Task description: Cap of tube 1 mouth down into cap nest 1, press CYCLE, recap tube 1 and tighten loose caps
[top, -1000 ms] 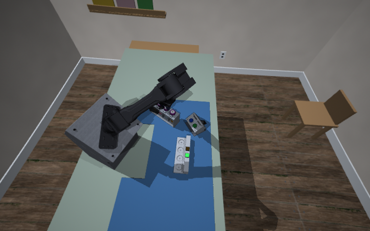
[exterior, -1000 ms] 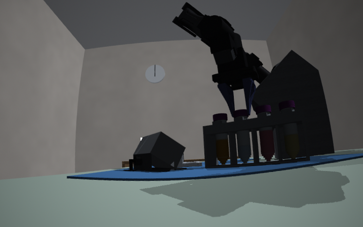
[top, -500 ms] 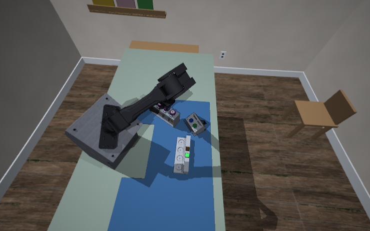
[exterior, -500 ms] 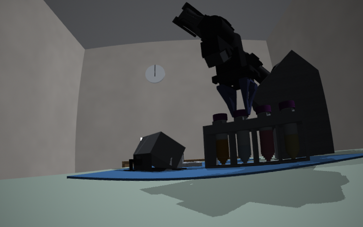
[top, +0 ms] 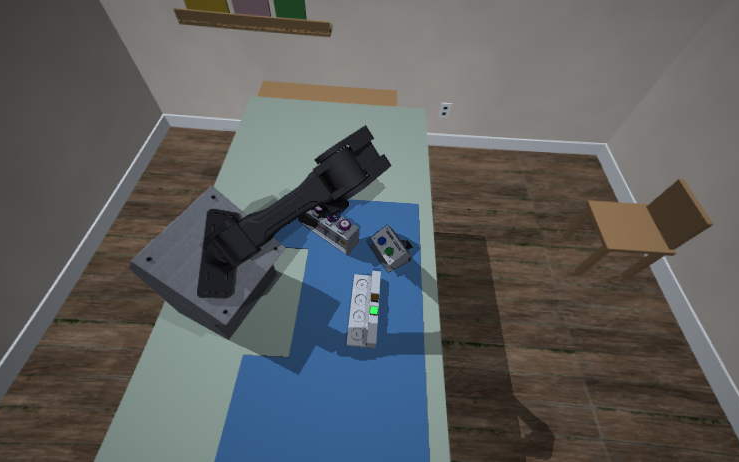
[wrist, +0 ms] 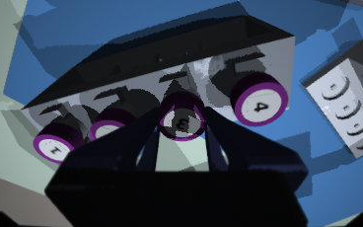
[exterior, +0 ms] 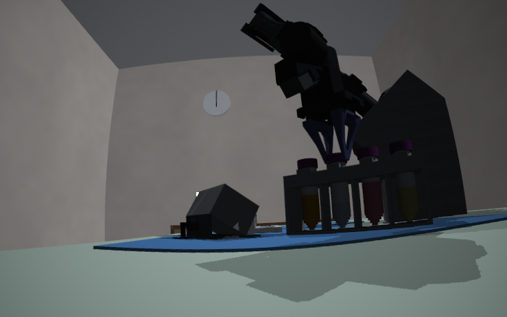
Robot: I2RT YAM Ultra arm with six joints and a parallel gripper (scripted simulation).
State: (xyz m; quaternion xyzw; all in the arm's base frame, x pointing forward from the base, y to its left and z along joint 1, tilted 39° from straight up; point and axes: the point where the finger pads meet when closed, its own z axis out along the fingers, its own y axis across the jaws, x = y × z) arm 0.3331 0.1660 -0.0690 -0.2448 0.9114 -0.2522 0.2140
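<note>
Right now my hand is 150 mm short of the green ready key, 140 mm to the left of it and 50 mm above it. The rest, counted from my hand: key desk (160 mm ahead, 120 mm to the right, 60 mm below); then threaded neck of tube 1 (80 mm to the left, 60 mm behind); then blue cycle key (140 mm ahead, 90 mm to the right, 50 mm below).
</note>
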